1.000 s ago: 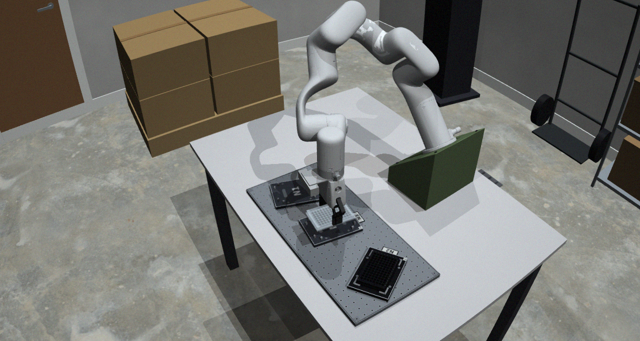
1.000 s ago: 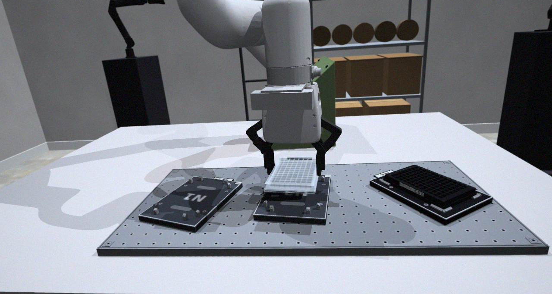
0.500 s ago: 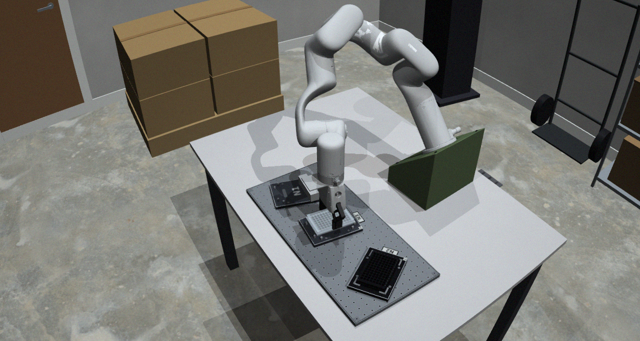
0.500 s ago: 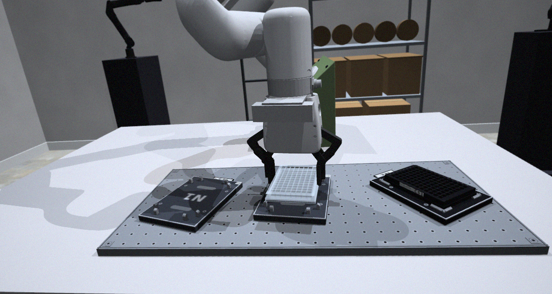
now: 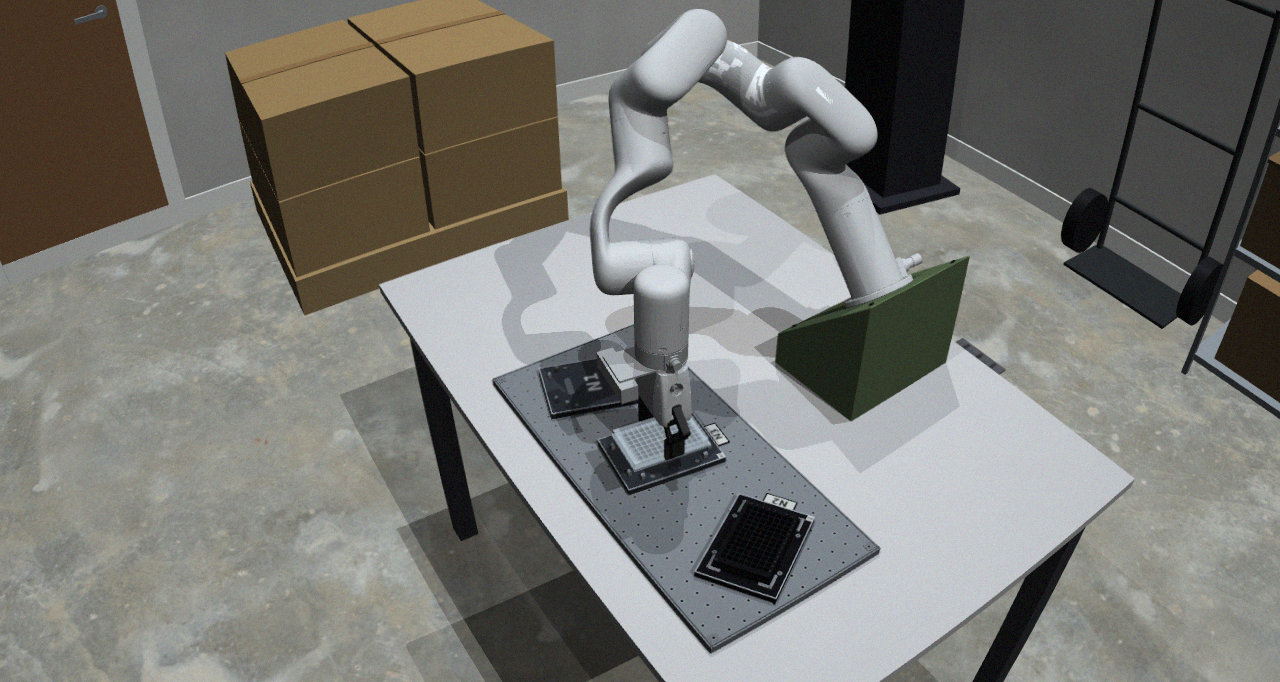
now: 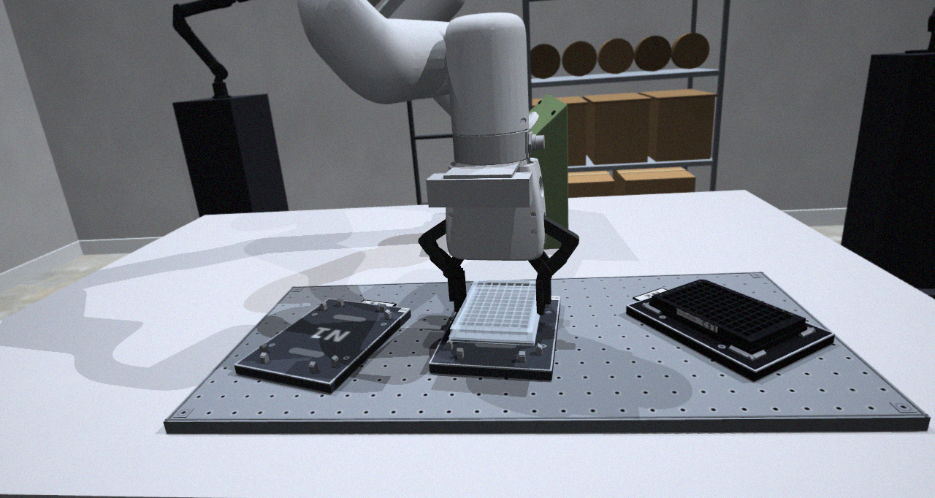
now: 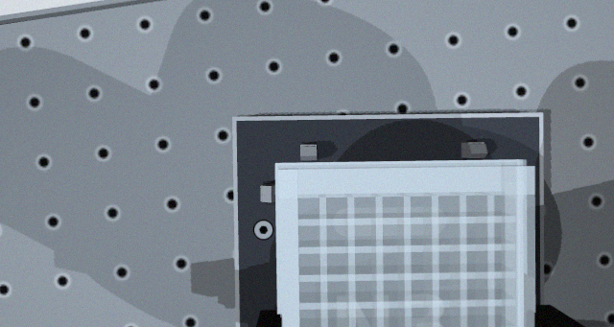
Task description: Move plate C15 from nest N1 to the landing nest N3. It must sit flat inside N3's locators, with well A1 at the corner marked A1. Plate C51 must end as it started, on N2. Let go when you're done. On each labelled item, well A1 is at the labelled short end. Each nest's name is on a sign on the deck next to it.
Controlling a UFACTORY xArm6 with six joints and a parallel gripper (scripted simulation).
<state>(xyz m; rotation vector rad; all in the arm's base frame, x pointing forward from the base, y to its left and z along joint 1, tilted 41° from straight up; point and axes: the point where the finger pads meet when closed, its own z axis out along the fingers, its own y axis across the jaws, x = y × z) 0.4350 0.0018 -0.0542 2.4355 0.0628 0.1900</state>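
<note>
The nest N3 lies 4 cm below my hand. From my hand the other things lie so: black plate C51: 23 cm to the left, 4 cm behind, 3 cm below; clear plate C15: 1 cm below; nest N1: 19 cm to the right, 4 cm below, 3 cm ahead.
</note>
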